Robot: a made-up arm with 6 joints. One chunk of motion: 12 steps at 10 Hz.
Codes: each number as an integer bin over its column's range. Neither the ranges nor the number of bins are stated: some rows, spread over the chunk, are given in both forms.
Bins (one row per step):
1: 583 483 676 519 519 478
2: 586 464 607 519 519 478
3: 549 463 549 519 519 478
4: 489 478 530 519 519 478
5: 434 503 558 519 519 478
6: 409 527 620 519 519 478
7: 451 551 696 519 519 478
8: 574 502 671 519 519 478
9: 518 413 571 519 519 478
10: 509 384 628 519 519 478
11: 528 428 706 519 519 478
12: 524 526 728 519 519 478
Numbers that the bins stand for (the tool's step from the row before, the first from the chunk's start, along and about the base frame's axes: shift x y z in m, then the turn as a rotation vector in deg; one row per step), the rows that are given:
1: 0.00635 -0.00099 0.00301 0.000 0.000 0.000
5: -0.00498 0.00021 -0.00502 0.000 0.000 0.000
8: 0.00567 0.00015 0.00267 0.000 0.000 0.000
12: 0.00186 0.00159 0.00655 0.000 0.000 0.000
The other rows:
2: 0.00658 -0.00213 -0.00168 0.000 0.000 0.000
3: 0.00377 -0.00219 -0.00563 0.000 0.000 0.000
4: -0.00080 -0.00129 -0.00692 0.000 0.000 0.000
6: -0.00688 0.00165 -0.00080 0.000 0.000 0.000
7: -0.00369 0.00309 0.00438 0.000 0.000 0.000
9: 0.00141 -0.00520 -0.00413 0.000 0.000 0.000
10: 0.00072 -0.00694 -0.00025 0.000 0.000 0.000
11: 0.00217 -0.00429 0.00506 0.000 0.000 0.000

